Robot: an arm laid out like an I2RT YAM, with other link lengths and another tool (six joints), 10 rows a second.
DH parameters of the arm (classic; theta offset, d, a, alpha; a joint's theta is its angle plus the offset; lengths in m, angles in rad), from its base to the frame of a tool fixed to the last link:
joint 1: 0 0.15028 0.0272 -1.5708
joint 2: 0 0 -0.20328 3.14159
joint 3: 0.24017 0 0.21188 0
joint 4: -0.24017 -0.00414 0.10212 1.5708
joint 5: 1.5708 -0.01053 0 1.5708
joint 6: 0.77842 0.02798 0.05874 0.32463
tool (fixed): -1.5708 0.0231 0 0
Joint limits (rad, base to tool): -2.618..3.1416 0..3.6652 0..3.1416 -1.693..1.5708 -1.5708..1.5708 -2.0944..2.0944
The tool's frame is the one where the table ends.
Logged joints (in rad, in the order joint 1, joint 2, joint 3, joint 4, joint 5, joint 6), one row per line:
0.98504 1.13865 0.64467 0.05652 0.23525 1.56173
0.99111 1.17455 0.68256 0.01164 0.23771 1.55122
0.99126 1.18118 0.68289 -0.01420 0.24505 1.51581
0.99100 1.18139 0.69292 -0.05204 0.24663 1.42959
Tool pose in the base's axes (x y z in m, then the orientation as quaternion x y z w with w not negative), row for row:
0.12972 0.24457 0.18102 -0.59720 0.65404 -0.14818 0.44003
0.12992 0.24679 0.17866 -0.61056 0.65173 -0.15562 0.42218
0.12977 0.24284 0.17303 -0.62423 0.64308 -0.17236 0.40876
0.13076 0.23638 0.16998 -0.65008 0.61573 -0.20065 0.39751
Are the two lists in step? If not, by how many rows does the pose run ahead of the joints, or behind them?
They are in step.
